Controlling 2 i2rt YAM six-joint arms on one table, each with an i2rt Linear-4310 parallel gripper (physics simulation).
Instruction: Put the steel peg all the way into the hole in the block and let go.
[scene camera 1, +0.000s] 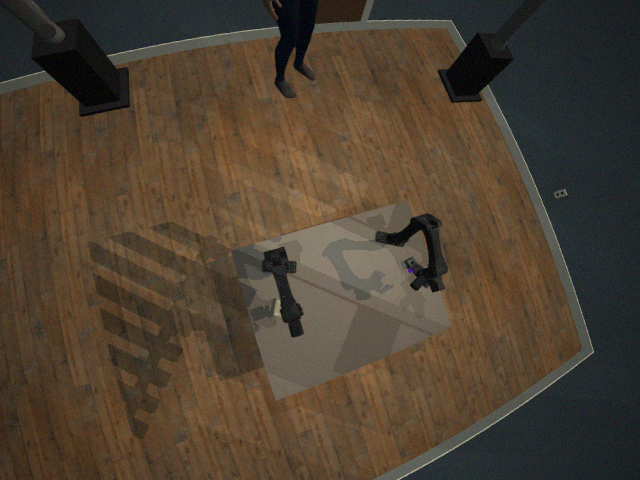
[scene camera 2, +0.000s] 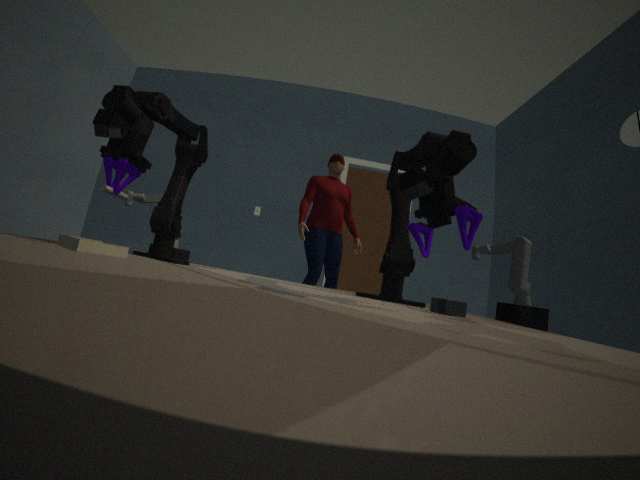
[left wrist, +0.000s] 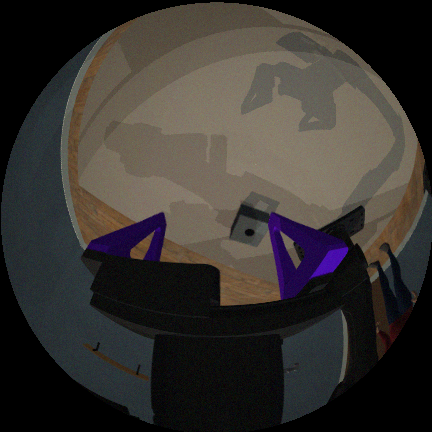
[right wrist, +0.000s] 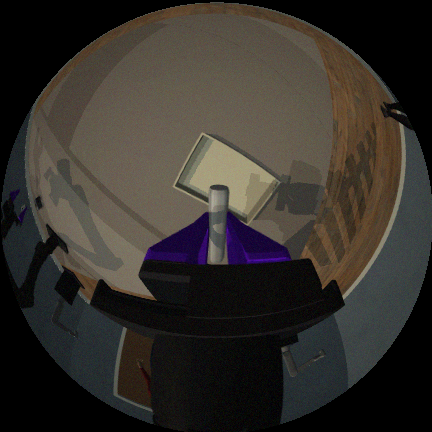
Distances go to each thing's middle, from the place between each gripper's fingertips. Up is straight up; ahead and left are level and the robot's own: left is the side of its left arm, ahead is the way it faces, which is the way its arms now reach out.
Scene:
The grey block with a hole (left wrist: 249, 226) is 80 mm behind my left hand, 60 mm to the left of it and 110 mm below it. The rest, counted from my left hand: shallow tray (scene camera 2: 79, 244): 10 mm behind, 770 mm to the right, 110 mm below; steel peg (right wrist: 218, 194): 20 mm behind, 750 mm to the right, 20 mm above.
Now: the steel peg 10 mm behind my right hand. Round my right hand: shallow tray 130 mm below, 20 mm to the right; grey block with a hole 810 mm to the left, 120 mm below, 70 mm behind.

